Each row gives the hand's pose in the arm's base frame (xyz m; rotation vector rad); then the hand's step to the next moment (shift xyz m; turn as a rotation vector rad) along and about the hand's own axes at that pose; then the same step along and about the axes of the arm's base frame.
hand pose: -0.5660 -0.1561 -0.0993 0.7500 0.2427 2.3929
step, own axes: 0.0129 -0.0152 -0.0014 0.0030 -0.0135 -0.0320
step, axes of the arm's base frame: -0.0016 0.0199 -0.0004 -0.0134 0.0128 -0.0295
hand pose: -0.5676 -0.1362 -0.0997 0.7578 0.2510 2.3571
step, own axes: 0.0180 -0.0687 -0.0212 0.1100 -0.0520 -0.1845
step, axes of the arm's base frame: 0.0122 0.0650 -0.0336 -0.1488 0.1122 -0.1188
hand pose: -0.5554 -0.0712 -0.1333 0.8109 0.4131 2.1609
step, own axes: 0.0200 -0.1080 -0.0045 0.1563 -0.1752 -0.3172
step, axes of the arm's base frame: 0.0471 0.0849 -0.0515 -0.1919 0.2234 -0.2627
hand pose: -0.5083 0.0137 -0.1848 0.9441 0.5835 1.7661
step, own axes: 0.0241 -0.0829 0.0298 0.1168 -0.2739 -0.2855
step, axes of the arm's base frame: 0.0652 0.0523 -0.0368 -0.1046 0.2226 -0.3312
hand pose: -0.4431 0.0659 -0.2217 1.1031 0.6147 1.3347
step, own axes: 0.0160 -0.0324 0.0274 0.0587 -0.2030 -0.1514
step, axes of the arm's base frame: 0.0415 0.0118 -0.0140 -0.0303 0.1220 -0.2275
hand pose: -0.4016 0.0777 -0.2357 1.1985 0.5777 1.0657
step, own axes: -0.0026 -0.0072 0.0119 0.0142 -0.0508 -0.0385
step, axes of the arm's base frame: 0.0113 -0.0077 -0.0035 -0.0083 0.0304 -0.0572
